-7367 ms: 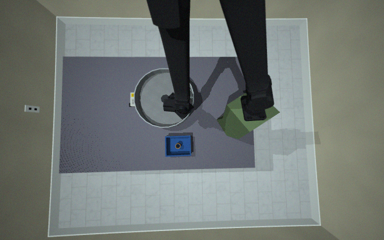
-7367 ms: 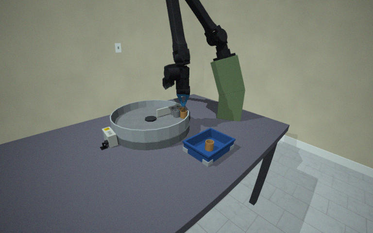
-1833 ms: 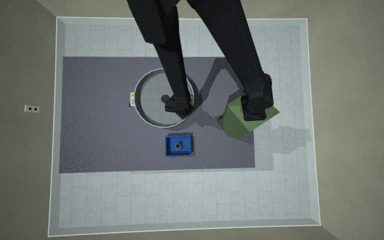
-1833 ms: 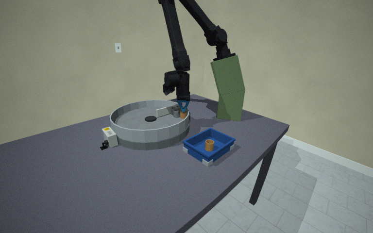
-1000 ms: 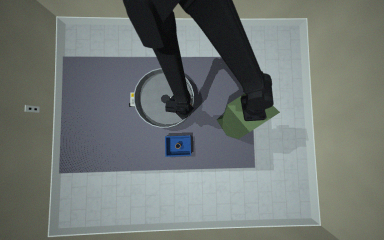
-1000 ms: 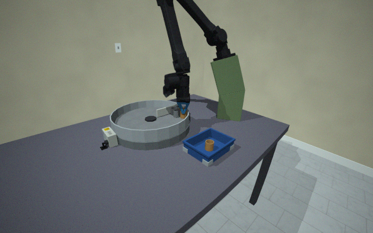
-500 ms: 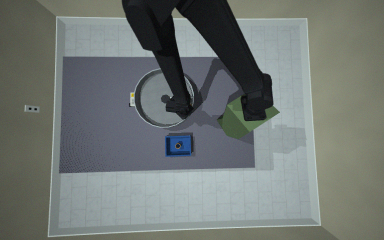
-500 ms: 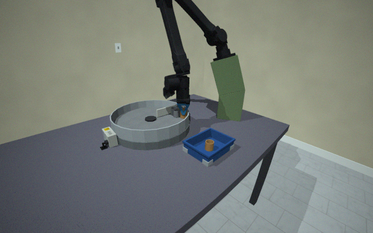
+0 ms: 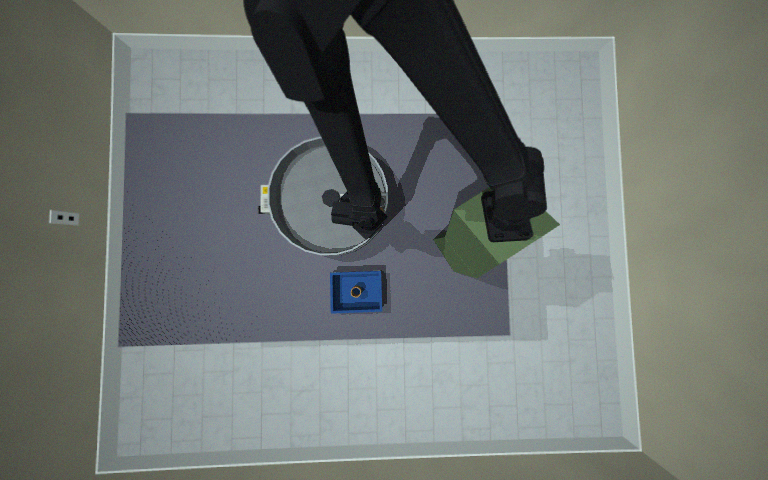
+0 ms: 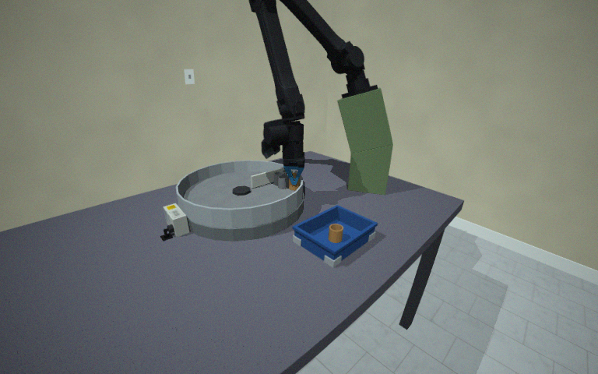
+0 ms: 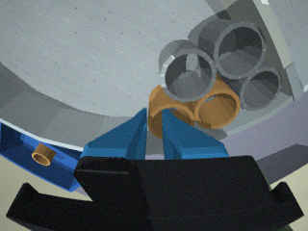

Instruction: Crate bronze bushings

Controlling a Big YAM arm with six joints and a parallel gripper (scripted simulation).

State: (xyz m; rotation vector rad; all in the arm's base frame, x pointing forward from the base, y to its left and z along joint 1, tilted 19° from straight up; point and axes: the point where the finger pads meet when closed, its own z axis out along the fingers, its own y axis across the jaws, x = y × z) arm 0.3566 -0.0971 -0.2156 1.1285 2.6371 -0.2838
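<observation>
Right now the blue crate is 7 cm ahead of my hand, 24 cm to the left of it and 6 cm below it. From my hand the other things lie so: grey turning table 14 cm ahead, 11 cm to the right, 3 cm below.
</observation>
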